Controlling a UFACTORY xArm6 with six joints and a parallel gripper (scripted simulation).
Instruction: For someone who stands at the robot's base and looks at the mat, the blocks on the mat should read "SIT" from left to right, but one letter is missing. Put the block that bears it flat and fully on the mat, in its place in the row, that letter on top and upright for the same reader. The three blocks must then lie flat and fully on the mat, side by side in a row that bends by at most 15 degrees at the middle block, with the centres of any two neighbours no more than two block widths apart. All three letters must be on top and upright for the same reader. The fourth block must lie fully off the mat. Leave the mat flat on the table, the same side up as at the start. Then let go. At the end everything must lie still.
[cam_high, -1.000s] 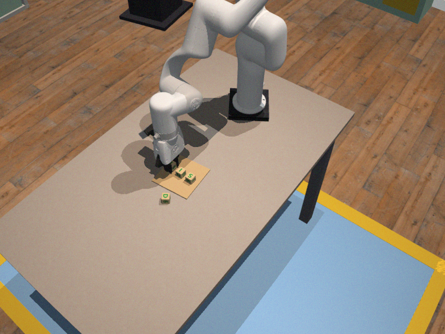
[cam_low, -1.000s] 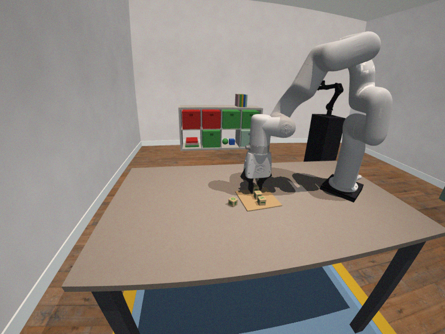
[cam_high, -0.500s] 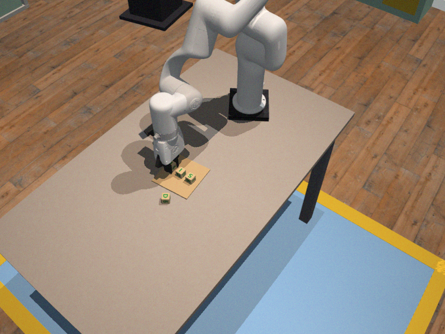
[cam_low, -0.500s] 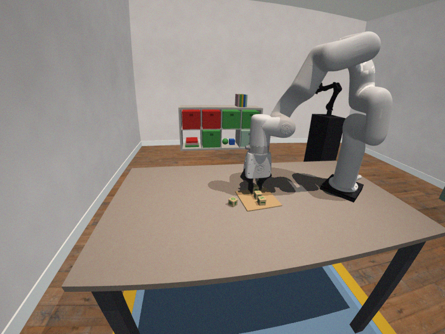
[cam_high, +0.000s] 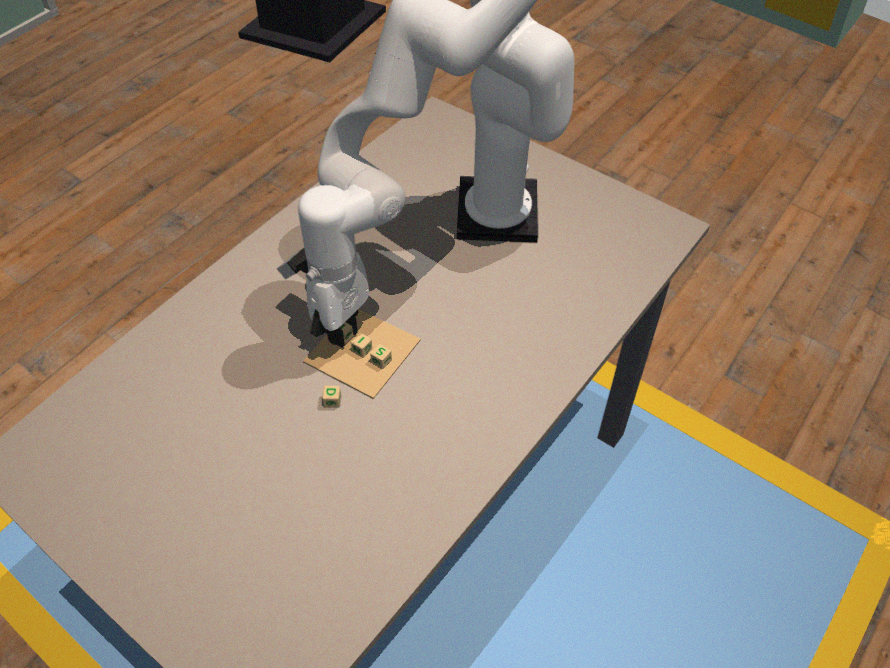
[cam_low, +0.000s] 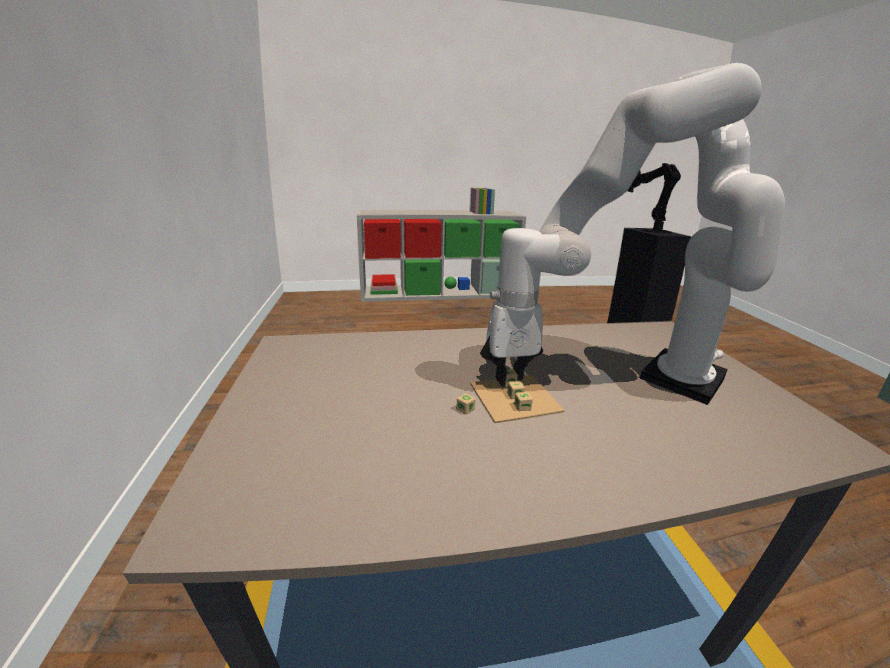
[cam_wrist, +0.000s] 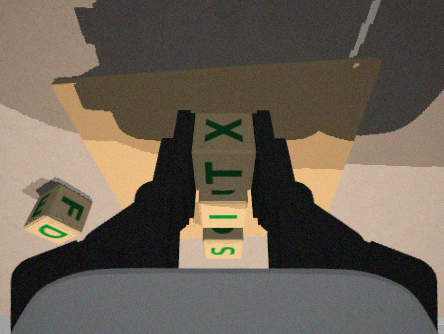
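The T block lies 1 cm below my hand. From my hand the other things lie so: I block 4 cm to the left, 1 cm below, 1 cm ahead; S block 8 cm to the left, 1 cm below, 1 cm ahead; tan mat 4 cm to the left, 3 cm below, 1 cm ahead.
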